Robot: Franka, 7 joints.
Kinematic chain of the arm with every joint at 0, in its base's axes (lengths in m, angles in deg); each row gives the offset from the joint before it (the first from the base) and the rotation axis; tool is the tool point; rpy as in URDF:
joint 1: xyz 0 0 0.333 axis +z
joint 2: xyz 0 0 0 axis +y
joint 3: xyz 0 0 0.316 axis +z
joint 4: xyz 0.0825 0 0 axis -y
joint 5: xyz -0.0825 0 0.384 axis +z
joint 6: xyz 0 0 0 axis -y
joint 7: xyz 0.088 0 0 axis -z
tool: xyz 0 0 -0.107 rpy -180 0 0
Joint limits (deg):
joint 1: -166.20..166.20
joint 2: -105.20..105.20
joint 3: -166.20..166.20
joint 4: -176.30..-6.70
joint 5: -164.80..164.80
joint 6: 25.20..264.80
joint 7: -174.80..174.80
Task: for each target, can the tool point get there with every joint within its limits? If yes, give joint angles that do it. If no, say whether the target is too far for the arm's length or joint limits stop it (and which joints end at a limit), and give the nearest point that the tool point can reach.
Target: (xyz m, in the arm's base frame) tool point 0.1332 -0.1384 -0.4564
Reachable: no: joint limits stop it (at a limit: joint 2) | nearest point 0.1434 -0.1490 -0.3552 | short by 0.102 m
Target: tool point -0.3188 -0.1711 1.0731
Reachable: yes | joints -58.58 -10.67 -84.02 -45.16 95.82 105.64 44.69
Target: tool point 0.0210 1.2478 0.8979
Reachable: no: too far | nearest point 0.0132 0.7814 0.6868 | short by 0.512 m
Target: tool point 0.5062 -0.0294 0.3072
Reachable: yes | joints 70.69 26.83 -65.50 -130.63 104.38 176.16 63.96
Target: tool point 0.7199 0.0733 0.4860
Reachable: yes | joints -34.32 86.01 92.94 -58.91 51.24 84.13 65.36
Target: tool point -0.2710 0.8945 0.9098
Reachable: no: too far | nearest point -0.2117 0.6987 0.7835 | short by 0.240 m
